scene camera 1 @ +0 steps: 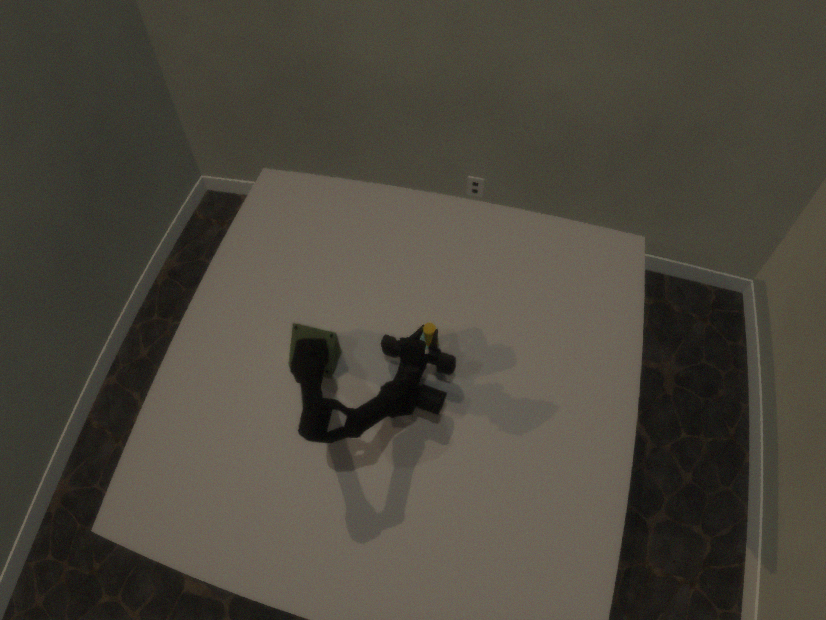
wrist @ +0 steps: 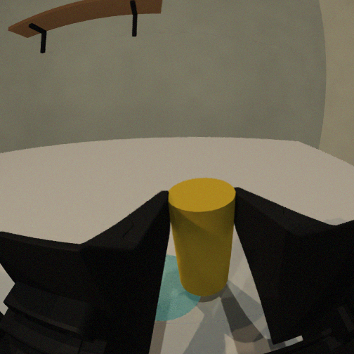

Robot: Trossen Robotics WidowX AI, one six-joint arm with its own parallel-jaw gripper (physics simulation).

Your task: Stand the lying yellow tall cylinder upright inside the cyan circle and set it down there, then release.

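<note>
The yellow tall cylinder [scene camera 1: 429,329] [wrist: 204,245] is upright between the two black fingers. My gripper [scene camera 1: 428,335] [wrist: 199,197] is shut on it near its top. The cyan circle [scene camera 1: 423,337] [wrist: 172,300] on the table is partly hidden by the left finger and the cylinder. In the wrist view the cylinder's lower end overlaps the right part of the circle, towards its right edge, with a dark shadow just under it. Whether the base touches the table cannot be told for certain.
The white table [scene camera 1: 507,266] [wrist: 100,175] extends around the arm. The arm's green base plate [scene camera 1: 316,331] is left of the gripper. The arm's shadows fall to the right and below. A brown wall shelf [wrist: 90,16] and a wall socket [scene camera 1: 475,186] are beyond the table.
</note>
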